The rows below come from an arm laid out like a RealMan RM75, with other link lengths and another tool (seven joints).
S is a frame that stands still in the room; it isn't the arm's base.
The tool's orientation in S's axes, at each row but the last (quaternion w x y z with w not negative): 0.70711, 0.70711, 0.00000, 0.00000; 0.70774, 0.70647, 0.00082, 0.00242; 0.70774, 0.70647, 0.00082, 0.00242; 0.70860, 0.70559, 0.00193, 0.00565; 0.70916, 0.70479, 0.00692, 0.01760; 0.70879, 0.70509, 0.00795, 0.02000; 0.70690, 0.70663, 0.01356, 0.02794
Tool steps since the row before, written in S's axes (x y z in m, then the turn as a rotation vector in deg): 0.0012, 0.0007, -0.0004, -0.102, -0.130, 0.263; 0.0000, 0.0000, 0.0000, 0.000, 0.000, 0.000; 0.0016, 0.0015, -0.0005, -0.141, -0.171, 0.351; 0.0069, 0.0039, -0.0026, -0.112, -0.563, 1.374; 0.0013, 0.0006, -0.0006, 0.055, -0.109, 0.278; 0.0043, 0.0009, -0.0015, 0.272, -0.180, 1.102; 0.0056, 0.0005, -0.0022, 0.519, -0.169, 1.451
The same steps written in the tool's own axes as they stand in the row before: 0.0012, -0.0004, -0.0007, -0.102, 0.263, 0.130; 0.0000, 0.0000, 0.0000, 0.000, 0.000, 0.000; 0.0016, -0.0005, -0.0015, -0.141, 0.351, 0.171; 0.0069, -0.0026, -0.0038, -0.111, 1.372, 0.568; 0.0013, -0.0006, -0.0006, 0.055, 0.276, 0.113; 0.0043, -0.0016, -0.0007, 0.283, 1.096, 0.197; 0.0056, -0.0023, -0.0002, 0.538, 1.440, 0.201
